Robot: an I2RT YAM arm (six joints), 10 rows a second.
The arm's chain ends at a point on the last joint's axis. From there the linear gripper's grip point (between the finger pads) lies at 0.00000 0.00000 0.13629 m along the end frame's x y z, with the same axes.
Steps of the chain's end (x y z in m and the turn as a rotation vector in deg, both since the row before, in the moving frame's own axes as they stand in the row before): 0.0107 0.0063 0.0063 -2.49 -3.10 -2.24; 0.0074 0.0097 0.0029 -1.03 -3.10 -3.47; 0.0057 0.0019 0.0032 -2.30 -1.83 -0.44; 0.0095 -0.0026 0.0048 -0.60 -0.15 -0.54
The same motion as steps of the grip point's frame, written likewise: 0.0034 0.0124 0.0060 -2.49 -3.10 -2.24; 0.0001 0.0124 0.0027 -1.03 -3.10 -3.47; 0.0014 0.0074 0.0030 -2.30 -1.83 -0.44; 0.0091 -0.0012 0.0048 -0.60 -0.15 -0.54
